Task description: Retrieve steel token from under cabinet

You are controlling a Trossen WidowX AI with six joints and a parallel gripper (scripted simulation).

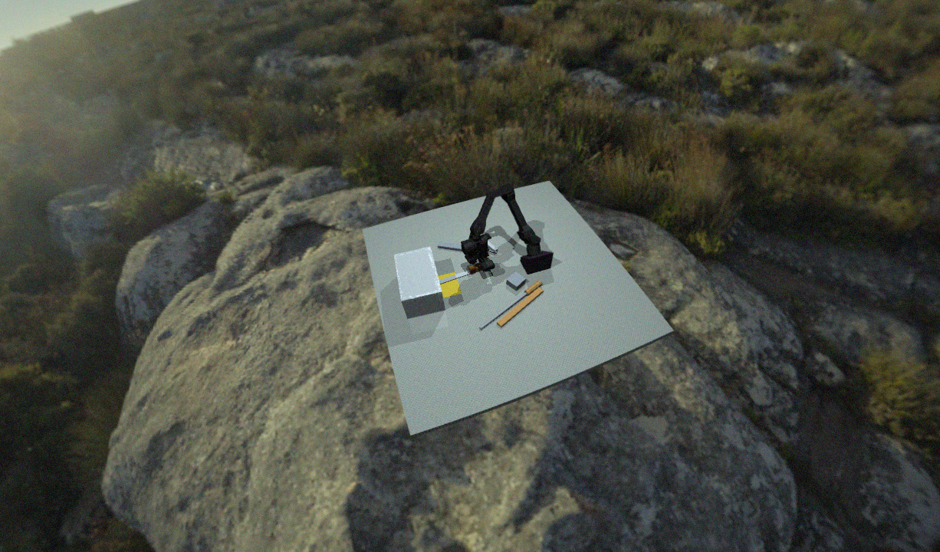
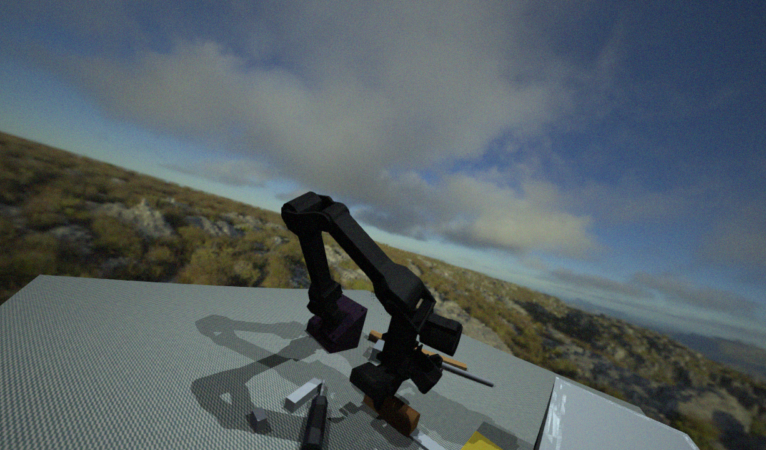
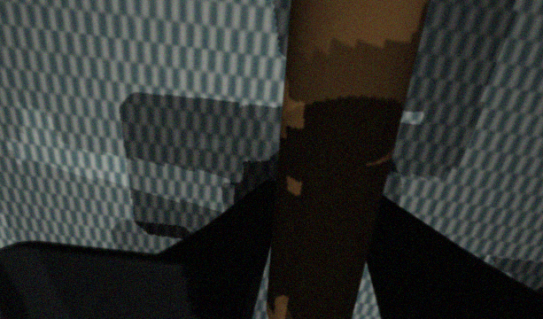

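Now: gripper tip 170 mm to the right of the grey block, 110 mm past it and 10 mm below it. Also, from my gripper tip: grey bar (110 mm to the right, 110 mm behind); small grey cube (210 mm to the right, 90 mm behind); wooden stick (310 mm to the left, 60 mm behind).
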